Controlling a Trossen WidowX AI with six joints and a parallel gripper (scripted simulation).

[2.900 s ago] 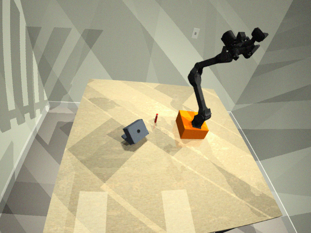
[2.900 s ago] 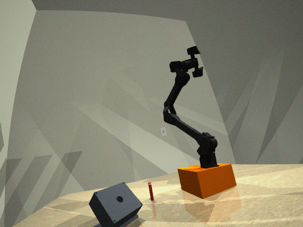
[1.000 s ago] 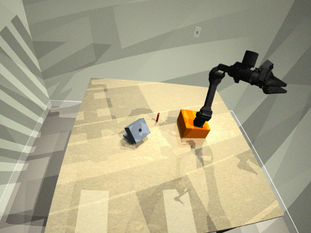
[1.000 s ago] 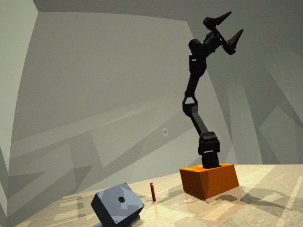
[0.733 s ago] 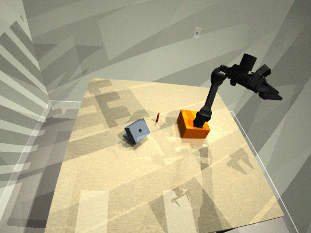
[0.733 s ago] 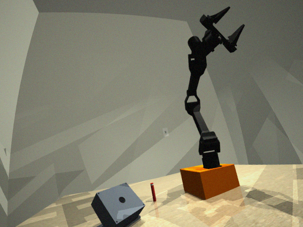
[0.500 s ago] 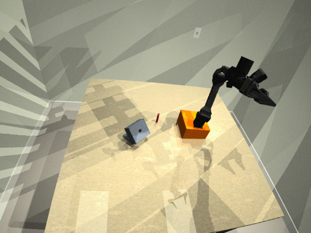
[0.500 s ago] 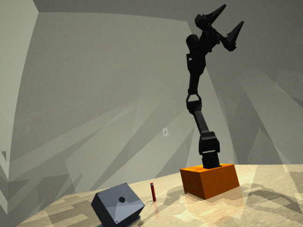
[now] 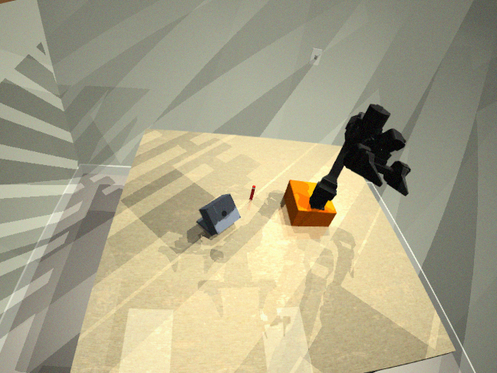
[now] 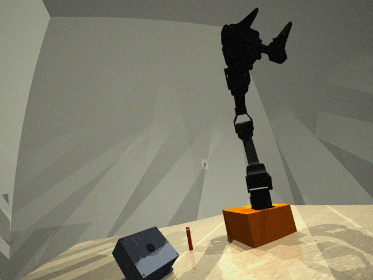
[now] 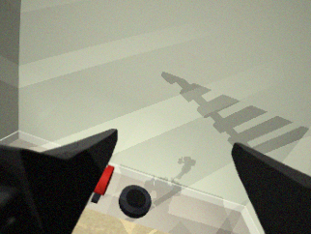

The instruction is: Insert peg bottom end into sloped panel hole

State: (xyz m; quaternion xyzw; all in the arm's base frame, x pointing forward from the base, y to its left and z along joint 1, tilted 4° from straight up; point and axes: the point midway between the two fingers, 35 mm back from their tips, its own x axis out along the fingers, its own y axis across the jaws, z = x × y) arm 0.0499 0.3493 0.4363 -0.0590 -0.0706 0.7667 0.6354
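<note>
Now: gripper tip 260 mm short of the red round peg, 440 mm to the left of it and 480 mm above it. The rest, counted from my gripper tip: grey-blue sloped panel 380 mm ahead, 260 mm to the right, 480 mm below.
</note>
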